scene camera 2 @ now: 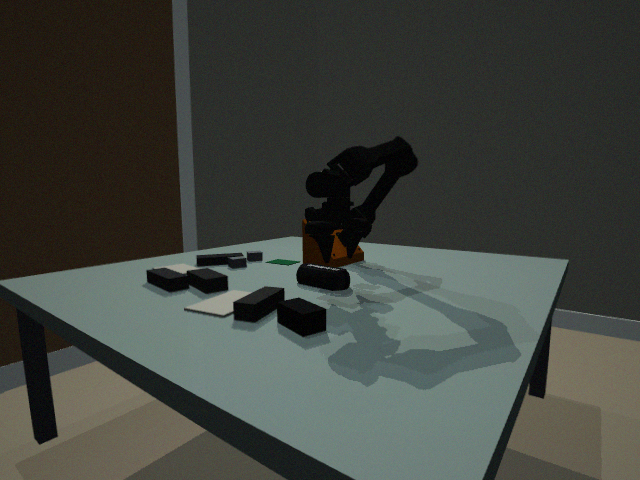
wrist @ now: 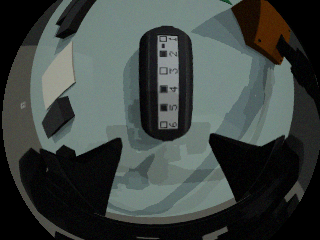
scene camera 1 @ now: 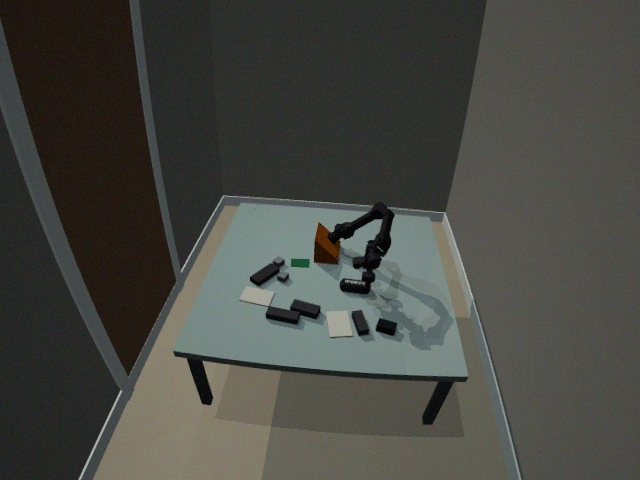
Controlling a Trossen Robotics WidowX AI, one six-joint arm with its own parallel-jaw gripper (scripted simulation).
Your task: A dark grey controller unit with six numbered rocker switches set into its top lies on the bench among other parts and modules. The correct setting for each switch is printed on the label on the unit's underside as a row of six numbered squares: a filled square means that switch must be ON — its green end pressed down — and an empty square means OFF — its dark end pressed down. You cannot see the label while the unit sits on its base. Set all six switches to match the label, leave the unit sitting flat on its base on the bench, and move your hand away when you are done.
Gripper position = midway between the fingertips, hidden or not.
Note:
My gripper (scene camera 2: 338, 260) is open and holds nothing.
My gripper also shows in the wrist view (wrist: 167, 141).

